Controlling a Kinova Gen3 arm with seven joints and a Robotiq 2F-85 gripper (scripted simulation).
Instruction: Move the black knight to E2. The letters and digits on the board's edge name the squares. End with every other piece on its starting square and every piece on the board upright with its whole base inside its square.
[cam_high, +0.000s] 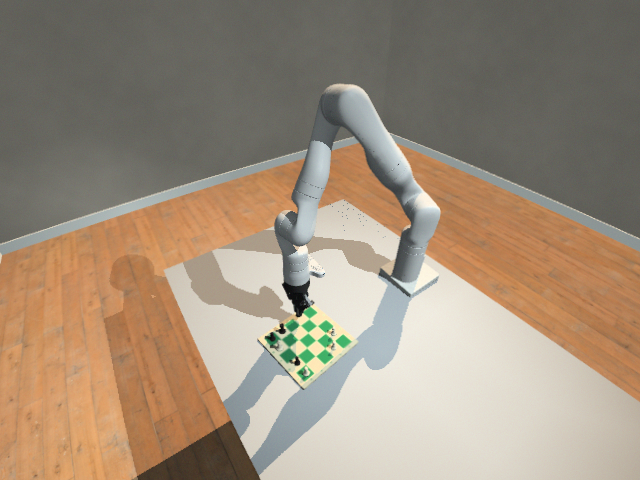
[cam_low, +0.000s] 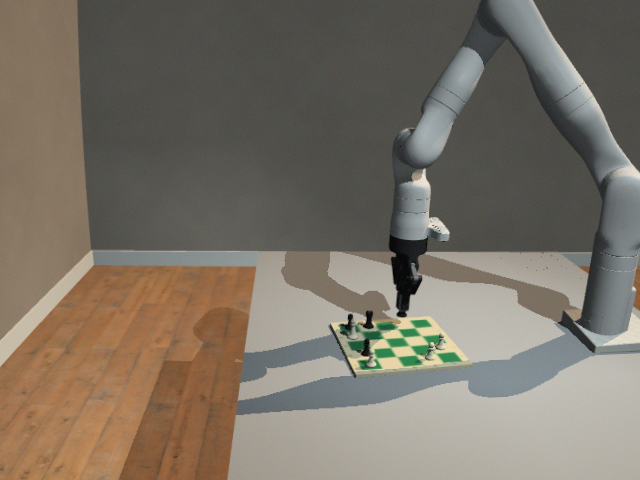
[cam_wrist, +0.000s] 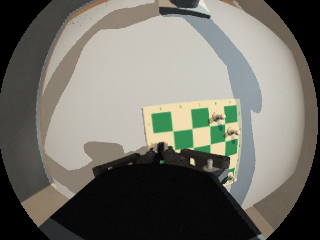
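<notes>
Now: hand 20 mm short of the chessboard, 90 mm to the right of it and 50 mm above it. Also, from my hand: black knight 20 mm below.
</notes>
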